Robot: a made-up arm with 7 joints.
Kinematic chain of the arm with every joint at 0, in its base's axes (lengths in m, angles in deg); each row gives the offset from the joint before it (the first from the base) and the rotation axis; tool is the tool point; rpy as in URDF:
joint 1: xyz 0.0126 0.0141 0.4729 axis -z
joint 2: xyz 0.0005 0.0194 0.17 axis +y
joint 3: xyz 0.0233 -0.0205 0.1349 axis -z
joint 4: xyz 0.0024 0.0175 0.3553 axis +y
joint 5: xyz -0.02 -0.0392 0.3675 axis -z
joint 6: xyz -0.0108 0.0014 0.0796 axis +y
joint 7: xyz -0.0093 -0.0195 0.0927 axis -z
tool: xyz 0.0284 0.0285 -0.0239 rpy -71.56 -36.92 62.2
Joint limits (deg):
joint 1: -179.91..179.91
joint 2: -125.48..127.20
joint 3: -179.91..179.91
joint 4: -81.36..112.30
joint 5: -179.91..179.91
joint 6: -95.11..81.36
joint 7: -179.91..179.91
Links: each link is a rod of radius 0.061 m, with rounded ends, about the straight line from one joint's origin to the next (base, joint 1, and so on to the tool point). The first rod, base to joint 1, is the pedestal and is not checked.
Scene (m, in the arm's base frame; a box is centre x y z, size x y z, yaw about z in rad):
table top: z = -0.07
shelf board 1: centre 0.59 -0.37 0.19 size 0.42 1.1 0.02 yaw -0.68
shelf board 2: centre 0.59 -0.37 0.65 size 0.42 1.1 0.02 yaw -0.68
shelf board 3: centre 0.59 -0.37 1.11 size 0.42 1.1 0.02 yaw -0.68
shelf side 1: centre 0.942 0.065 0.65 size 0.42 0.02 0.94 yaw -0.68
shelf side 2: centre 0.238 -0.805 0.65 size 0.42 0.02 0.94 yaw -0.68
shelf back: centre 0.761 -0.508 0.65 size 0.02 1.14 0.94 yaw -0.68
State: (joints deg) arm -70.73 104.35 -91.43 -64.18 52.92 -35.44 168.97
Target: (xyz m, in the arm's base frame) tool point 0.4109 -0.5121 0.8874
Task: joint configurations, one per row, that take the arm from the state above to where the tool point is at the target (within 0.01 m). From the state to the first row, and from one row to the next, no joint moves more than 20 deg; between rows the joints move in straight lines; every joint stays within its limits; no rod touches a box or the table.
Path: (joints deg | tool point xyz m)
1: -84.08 89.89 -87.75 -67.62 55.16 -47.37 152.17 | 0.5509 0.5327 0.6477
2: -97.43 75.42 -84.06 -71.05 57.39 -59.31 135.36 | 0.4210 0.5863 0.8142
3: -110.78 60.96 -80.38 -74.49 59.63 -71.24 118.56 | 0.3070 0.5692 0.9544
4: -124.14 46.50 -76.69 -77.92 61.87 -83.18 101.75 | 0.2359 0.5040 1.0574
5: -137.49 32.03 -73.01 -81.36 64.11 -95.11 84.95 | 0.2180 0.4231 1.1145
6: -120.05 40.71 -72.70 -81.36 66.11 -80.93 96.85 | 0.3061 0.4077 1.0915
7: -102.62 49.38 -72.40 -81.36 68.12 -66.75 108.76 | 0.4046 0.3676 1.0586
8: -85.19 58.05 -72.09 -81.36 70.13 -52.57 120.66 | 0.5046 0.2939 1.0169
9: -67.75 66.72 -71.78 -81.36 72.14 -38.39 132.57 | 0.5923 0.1820 0.9672
10: -50.32 75.40 -71.48 -81.36 74.15 -24.21 144.47 | 0.6518 0.0342 0.9097
11: -32.89 84.07 -71.17 -81.36 76.16 -10.03 156.38 | 0.6667 -0.1411 0.8444
12: -13.75 78.03 -74.10 -79.17 65.08 -20.04 162.13 | 0.5710 -0.3511 0.8681
13: 5.38 72.00 -77.03 -76.98 54.01 -30.05 167.89 | 0.4109 -0.5121 0.8873

